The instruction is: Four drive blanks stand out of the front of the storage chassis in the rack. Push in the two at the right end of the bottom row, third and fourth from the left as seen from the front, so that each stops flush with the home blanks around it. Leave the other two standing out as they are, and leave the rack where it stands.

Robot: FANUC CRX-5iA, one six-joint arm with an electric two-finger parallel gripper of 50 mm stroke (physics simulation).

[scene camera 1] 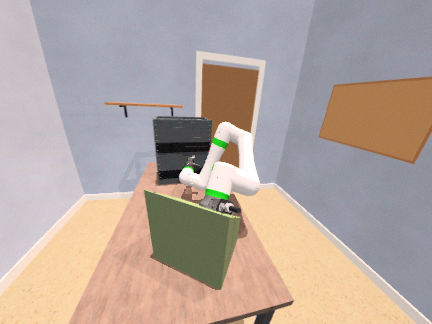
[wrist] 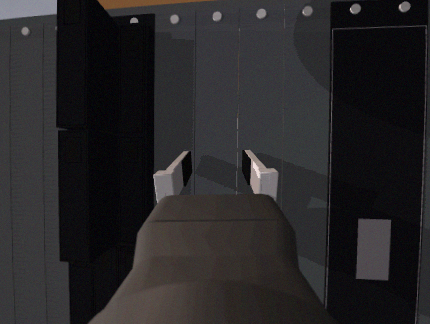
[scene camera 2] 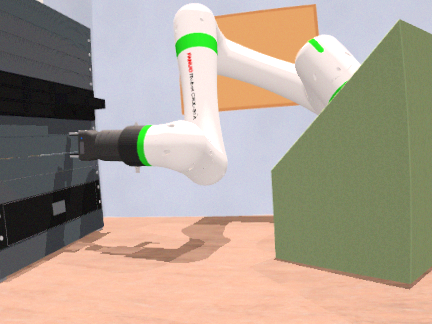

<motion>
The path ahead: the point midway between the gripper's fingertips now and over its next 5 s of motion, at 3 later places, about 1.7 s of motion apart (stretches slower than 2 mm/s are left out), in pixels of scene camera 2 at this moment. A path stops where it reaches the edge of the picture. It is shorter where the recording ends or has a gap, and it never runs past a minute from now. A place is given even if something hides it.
My gripper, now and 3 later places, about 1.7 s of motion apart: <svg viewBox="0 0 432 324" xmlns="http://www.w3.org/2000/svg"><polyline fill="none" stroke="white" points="72,144 89,143 94,142 94,128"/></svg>
</motion>
